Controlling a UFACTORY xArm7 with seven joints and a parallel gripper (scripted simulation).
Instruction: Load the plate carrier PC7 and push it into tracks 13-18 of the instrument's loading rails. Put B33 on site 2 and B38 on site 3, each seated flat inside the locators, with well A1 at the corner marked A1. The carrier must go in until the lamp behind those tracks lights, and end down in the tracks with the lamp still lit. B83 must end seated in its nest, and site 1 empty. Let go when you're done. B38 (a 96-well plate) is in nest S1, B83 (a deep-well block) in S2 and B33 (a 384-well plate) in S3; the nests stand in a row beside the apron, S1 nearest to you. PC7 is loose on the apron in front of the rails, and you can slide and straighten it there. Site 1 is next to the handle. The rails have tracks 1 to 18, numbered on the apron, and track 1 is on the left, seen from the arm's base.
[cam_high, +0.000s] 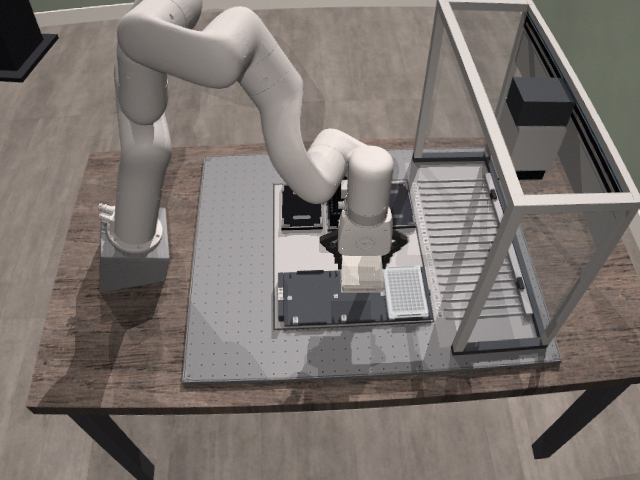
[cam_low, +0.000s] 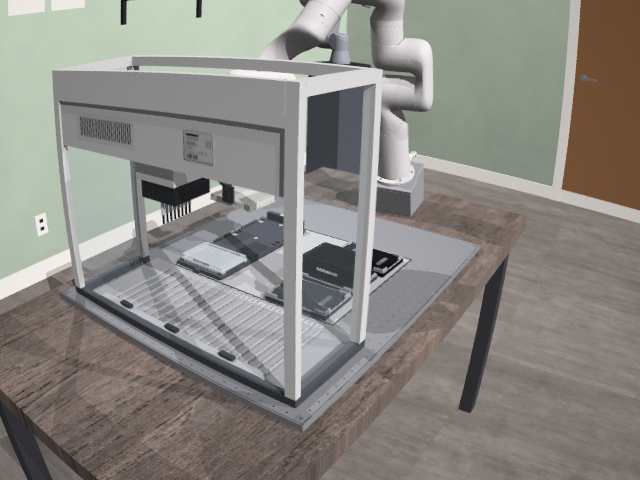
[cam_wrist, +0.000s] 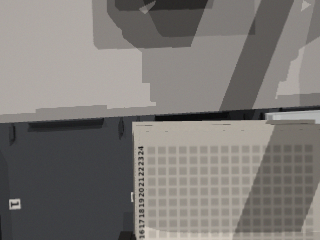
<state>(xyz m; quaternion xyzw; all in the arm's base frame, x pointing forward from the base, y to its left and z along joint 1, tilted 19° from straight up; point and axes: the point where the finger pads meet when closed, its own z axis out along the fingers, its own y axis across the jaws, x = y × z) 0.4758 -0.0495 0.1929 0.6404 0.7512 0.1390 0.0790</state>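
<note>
Now: hand 10 mm above the cream 384-well plate B33. Round my hand: 96-well plate B38 (100 mm ahead, 20 mm to the left, 120 mm below); dark carrier PC7 (10 mm behind, 120 mm below); frame post (220 mm ahead, 100 mm to the right, 110 mm above).
</note>
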